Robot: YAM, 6 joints.
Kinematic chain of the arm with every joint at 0, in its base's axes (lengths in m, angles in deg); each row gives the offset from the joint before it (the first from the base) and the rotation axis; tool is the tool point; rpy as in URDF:
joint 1: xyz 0 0 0.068 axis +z
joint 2: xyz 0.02 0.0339 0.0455 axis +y
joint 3: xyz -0.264 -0.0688 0 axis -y
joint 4: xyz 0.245 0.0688 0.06 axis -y
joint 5: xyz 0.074 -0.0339 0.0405 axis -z
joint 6: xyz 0.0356 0 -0.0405 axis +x
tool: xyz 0 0 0 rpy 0 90 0
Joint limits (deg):
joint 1: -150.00..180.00
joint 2: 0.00..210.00
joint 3: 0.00..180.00
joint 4: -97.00..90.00
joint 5: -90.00..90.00
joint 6: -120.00..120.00
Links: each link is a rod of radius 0.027 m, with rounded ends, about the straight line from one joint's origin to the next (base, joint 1, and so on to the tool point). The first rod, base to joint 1, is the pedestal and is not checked.
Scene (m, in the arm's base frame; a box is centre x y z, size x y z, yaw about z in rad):
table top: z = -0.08
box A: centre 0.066 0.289 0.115 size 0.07 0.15 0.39 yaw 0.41
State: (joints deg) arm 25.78 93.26 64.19 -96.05 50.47 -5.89
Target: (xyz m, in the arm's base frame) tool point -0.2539 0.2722 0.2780
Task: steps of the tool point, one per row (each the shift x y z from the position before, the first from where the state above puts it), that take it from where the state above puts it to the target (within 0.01 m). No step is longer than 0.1 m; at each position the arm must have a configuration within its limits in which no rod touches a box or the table.
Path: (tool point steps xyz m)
1: -0.0288 0.0033 0.0429
2: -0.0355 -0.0056 0.0376
3: -0.0398 -0.0154 0.0301
4: -0.0415 -0.0252 0.0211
5: 0.0142 0.0486 0.0094
6: -0.0050 0.0576 0.0027
7: -0.0279 0.0589 -0.0045
8: -0.0516 0.0512 -0.0119
9: -0.0722 0.0347 -0.0195
10: -0.0865 0.0105 -0.0271
11: -0.0918 -0.0185 -0.0342

